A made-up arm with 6 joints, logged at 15 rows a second.
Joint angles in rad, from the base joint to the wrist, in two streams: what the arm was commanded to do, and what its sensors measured. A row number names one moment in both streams.
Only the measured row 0 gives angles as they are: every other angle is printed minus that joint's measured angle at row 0.
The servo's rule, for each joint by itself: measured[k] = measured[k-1] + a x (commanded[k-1-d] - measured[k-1]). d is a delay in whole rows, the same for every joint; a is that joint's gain. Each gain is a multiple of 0.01, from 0.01 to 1. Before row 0 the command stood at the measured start. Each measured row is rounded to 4 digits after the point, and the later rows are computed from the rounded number. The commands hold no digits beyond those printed.
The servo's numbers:
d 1
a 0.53 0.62 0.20 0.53 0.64 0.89
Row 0, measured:
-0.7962, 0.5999, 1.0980, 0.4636, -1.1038, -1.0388
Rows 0 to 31, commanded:
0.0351, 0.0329, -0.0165, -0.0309, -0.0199, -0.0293
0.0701, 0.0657, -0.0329, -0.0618, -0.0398, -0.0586
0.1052, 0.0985, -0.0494, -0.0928, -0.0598, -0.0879
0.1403, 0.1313, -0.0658, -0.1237, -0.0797, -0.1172
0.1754, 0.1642, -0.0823, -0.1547, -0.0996, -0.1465
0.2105, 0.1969, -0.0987, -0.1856, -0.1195, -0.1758
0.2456, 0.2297, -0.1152, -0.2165, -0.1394, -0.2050
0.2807, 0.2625, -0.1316, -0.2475, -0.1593, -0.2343
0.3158, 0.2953, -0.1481, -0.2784, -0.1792, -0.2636
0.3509, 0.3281, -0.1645, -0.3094, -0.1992, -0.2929
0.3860, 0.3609, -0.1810, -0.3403, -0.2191, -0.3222
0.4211, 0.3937, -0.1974, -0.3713, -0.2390, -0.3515
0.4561, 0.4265, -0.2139, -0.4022, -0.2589, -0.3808
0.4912, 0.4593, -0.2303, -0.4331, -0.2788, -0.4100
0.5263, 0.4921, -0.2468, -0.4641, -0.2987, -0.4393
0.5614, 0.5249, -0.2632, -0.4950, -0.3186, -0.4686
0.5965, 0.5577, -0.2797, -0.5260, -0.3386, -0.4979
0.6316, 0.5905, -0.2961, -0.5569, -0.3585, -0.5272
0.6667, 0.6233, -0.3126, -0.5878, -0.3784, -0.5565
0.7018, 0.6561, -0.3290, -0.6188, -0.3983, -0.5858
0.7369, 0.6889, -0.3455, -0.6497, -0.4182, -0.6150
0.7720, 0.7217, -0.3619, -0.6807, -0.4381, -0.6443
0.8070, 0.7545, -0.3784, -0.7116, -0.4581, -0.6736
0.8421, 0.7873, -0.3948, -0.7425, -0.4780, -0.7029
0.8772, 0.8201, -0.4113, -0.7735, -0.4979, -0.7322
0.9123, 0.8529, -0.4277, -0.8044, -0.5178, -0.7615
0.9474, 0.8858, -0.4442, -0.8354, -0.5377, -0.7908
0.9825, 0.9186, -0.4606, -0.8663, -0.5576, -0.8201
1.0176, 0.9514, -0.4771, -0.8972, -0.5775, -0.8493
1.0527, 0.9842, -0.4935, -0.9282, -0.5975, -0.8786
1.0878, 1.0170, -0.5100, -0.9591, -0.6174, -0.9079
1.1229, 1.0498, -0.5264, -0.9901, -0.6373, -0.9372
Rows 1 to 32, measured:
0.0000, 0.0000, 0.0000, 0.0000, 0.0000, 0.0000
0.0186, 0.0204, -0.0033, -0.0164, -0.0127, -0.0261
0.0459, 0.0485, -0.0092, -0.0405, -0.0300, -0.0550
0.0773, 0.0795, -0.0172, -0.0682, -0.0491, -0.0843
0.1107, 0.1116, -0.0269, -0.0976, -0.0687, -0.1136
0.1450, 0.1442, -0.0380, -0.1279, -0.0885, -0.1429
0.1797, 0.1769, -0.0501, -0.1585, -0.1083, -0.1722
0.2146, 0.2096, -0.0631, -0.1892, -0.1282, -0.2014
0.2496, 0.2424, -0.0768, -0.2201, -0.1481, -0.2307
0.2847, 0.2752, -0.0911, -0.2510, -0.1680, -0.2600
0.3198, 0.3080, -0.1058, -0.2820, -0.1880, -0.2893
0.3549, 0.3408, -0.1208, -0.3129, -0.2079, -0.3186
0.3900, 0.3736, -0.1361, -0.3439, -0.2278, -0.3479
0.4250, 0.4064, -0.1517, -0.3748, -0.2477, -0.3772
0.4601, 0.4392, -0.1674, -0.4057, -0.2676, -0.4064
0.4952, 0.4720, -0.1833, -0.4367, -0.2875, -0.4357
0.5303, 0.5048, -0.1993, -0.4676, -0.3074, -0.4650
0.5654, 0.5376, -0.2154, -0.4986, -0.3274, -0.4943
0.6005, 0.5704, -0.2315, -0.5295, -0.3473, -0.5236
0.6356, 0.6032, -0.2477, -0.5604, -0.3672, -0.5529
0.6707, 0.6360, -0.2640, -0.5914, -0.3871, -0.5822
0.7058, 0.6688, -0.2803, -0.6223, -0.4070, -0.6114
0.7409, 0.7016, -0.2966, -0.6533, -0.4269, -0.6407
0.7759, 0.7344, -0.3130, -0.6842, -0.4469, -0.6700
0.8110, 0.7672, -0.3294, -0.7151, -0.4668, -0.6993
0.8461, 0.8000, -0.3458, -0.7461, -0.4867, -0.7286
0.8812, 0.8328, -0.3622, -0.7770, -0.5066, -0.7579
0.9163, 0.8657, -0.3786, -0.8080, -0.5265, -0.7872
0.9514, 0.8985, -0.3950, -0.8389, -0.5464, -0.8165
0.9865, 0.9313, -0.4114, -0.8698, -0.5663, -0.8457
1.0216, 0.9641, -0.4278, -0.9008, -0.5863, -0.8750
1.0567, 0.9969, -0.4442, -0.9317, -0.6062, -0.9043

